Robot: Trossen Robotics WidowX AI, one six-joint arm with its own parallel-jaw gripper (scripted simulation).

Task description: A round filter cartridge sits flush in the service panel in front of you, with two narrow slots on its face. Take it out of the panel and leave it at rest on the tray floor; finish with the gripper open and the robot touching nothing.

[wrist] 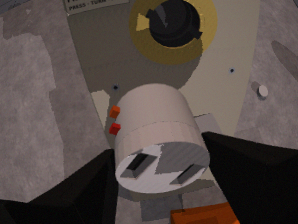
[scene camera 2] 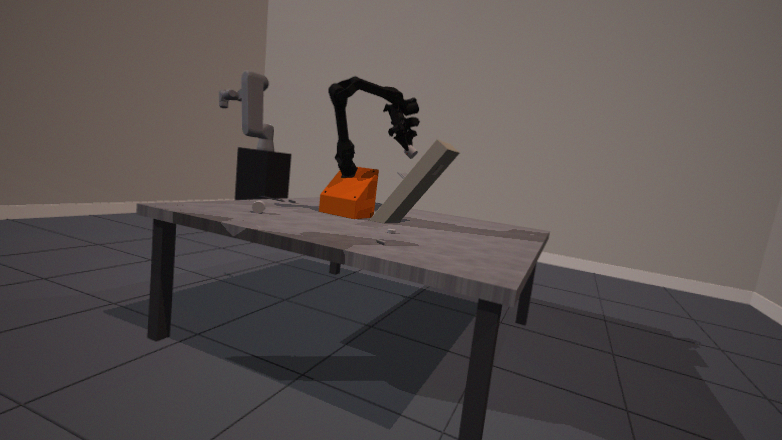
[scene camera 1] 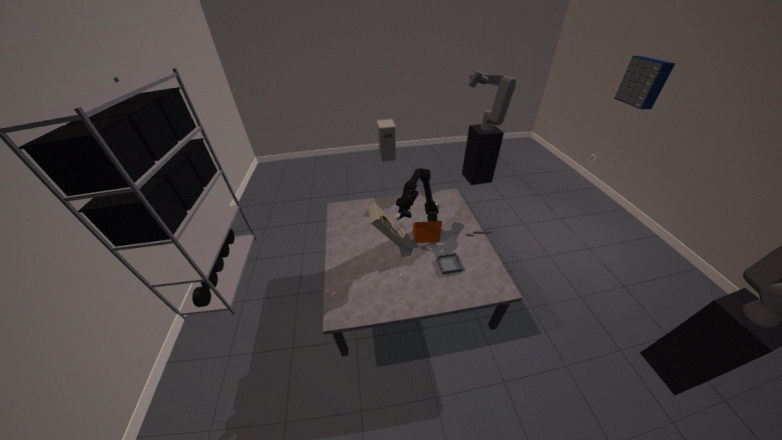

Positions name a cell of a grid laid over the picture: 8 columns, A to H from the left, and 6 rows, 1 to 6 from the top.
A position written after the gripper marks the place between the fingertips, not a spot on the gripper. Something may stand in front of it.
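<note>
The wrist view takes in the gripper (wrist: E5) together with a round filter cartridge (wrist: E4) and a service panel (wrist: F2). Scene camera 2 shows the panel (scene camera 2: E3), and scene camera 1 has a view of the panel (scene camera 1: D3) too.
</note>
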